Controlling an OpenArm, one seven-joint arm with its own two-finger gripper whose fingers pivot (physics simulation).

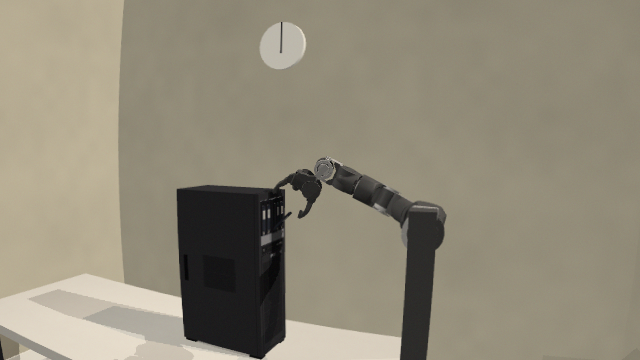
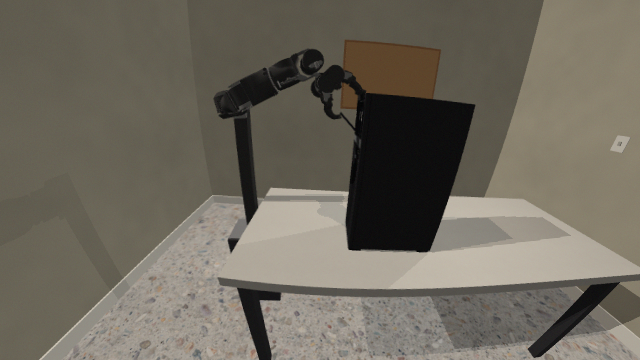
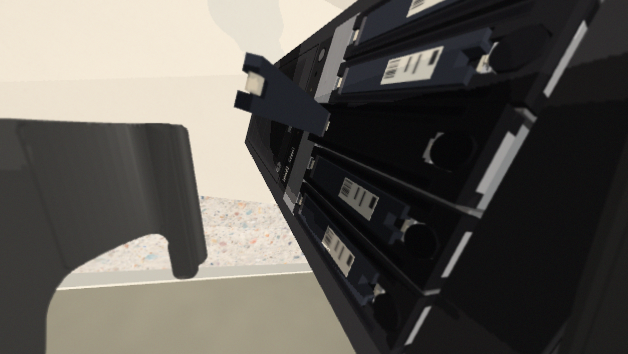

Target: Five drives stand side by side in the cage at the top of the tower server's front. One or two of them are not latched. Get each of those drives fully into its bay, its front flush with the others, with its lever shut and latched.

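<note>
The tower server (image 1: 220, 225) (image 2: 410, 175) (image 3: 540, 240) stands upright with five drives in its top cage. The middle drive (image 3: 385, 135) has its lever (image 1: 284, 219) (image 2: 348, 123) (image 3: 290, 102) swung out and down, and its front seems slightly forward of its neighbours. The drives beside it (image 3: 412, 65) (image 3: 357, 197) and the outer ones (image 3: 390, 22) (image 3: 337, 250) have levers lying shut. My gripper (image 1: 288, 203) (image 2: 351, 105) is open and empty. Its upper finger is at the tower's top front edge; contact is unclear. Its lower finger is in front of the open lever's free end, apparently apart from it.
The tower stands on a white table (image 1: 325, 332) (image 2: 300, 260). The arm's post (image 1: 417, 285) (image 2: 245, 165) stands beyond the table, facing the tower's front. A clock (image 1: 282, 45) and a cork board (image 2: 392, 67) hang on the walls.
</note>
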